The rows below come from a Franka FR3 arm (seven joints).
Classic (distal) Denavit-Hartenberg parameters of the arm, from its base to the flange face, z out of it. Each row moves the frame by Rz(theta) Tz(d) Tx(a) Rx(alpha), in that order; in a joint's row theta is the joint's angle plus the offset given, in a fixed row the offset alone. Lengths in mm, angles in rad.
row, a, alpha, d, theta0
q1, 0, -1.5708, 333, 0
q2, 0, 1.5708, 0, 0
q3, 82.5, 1.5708, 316, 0
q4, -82.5, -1.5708, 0, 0
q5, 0, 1.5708, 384, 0
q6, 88, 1.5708, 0, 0
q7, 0, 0, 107, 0
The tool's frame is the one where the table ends.
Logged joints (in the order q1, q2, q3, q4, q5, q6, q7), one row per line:
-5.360 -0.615 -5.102 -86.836 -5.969 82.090 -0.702
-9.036 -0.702 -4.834 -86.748 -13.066 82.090 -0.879
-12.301 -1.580 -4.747 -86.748 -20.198 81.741 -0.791
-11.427 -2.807 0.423 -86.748 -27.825 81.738 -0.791
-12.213 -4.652 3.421 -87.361 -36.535 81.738 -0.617
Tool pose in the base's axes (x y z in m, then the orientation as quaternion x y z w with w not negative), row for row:
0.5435 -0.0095 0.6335 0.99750 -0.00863 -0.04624 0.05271
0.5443 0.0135 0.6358 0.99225 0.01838 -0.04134 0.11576
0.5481 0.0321 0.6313 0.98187 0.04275 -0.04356 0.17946
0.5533 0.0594 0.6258 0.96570 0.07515 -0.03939 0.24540
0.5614 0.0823 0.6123 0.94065 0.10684 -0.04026 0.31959
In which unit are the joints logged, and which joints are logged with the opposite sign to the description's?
The joints are logged in degrees. Opposite sign: q1, q2, q7.
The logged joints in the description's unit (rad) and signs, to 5 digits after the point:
0.09355 0.01073 -0.08905 -1.51557 -0.10418 1.43274 0.01225
0.15771 0.01225 -0.08437 -1.51404 -0.22804 1.43274 0.01534
0.21469 0.02758 -0.08285 -1.51404 -0.35252 1.42665 0.01381
0.19944 0.04899 0.00738 -1.51404 -0.48564 1.42660 0.01381
0.21316 0.08119 0.05971 -1.52474 -0.63766 1.42660 0.01077

